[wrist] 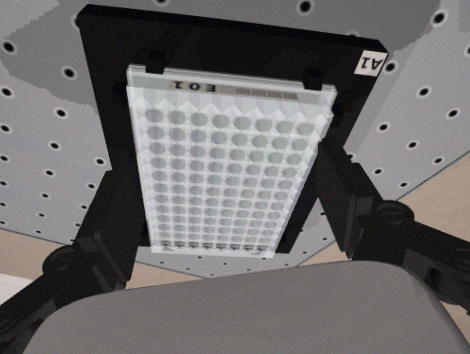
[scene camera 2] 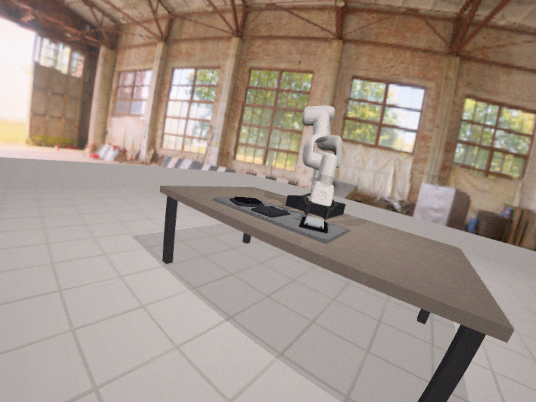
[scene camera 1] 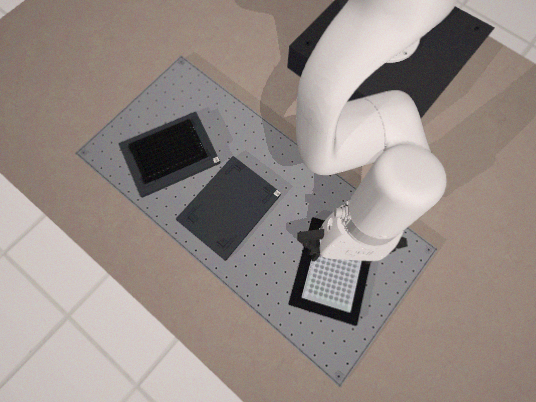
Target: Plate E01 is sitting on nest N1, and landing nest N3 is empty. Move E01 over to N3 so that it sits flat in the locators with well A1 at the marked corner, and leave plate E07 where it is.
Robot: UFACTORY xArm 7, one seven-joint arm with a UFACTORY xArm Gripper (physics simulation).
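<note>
Clear well plate E01 [scene camera 1: 333, 285] [scene camera 2: 312, 222] [wrist: 227, 171] sits flat on the black nest N1 [scene camera 1: 298, 298] [wrist: 227, 41] at the right end of the grey perforated board [scene camera 1: 268, 268]. The nest's A1 tag [wrist: 370, 62] is at a far corner in the wrist view. My gripper [scene camera 1: 329, 253] [wrist: 224, 179] is open, low over the plate, with one finger on each long side and apart from it. The empty dark grey nest N3 [scene camera 1: 229, 207] [scene camera 2: 270, 210] lies in the middle of the board, with a small tag [scene camera 1: 276, 193] at one corner. Black plate E07 [scene camera 1: 168, 150] [scene camera 2: 245, 200] sits on the left nest [scene camera 1: 143, 183].
The arm's black base block [scene camera 1: 432, 65] stands behind the board on the brown table [scene camera 1: 86, 65]. The white arm links hang over the board's right half. The board's front edge runs close to the table edge.
</note>
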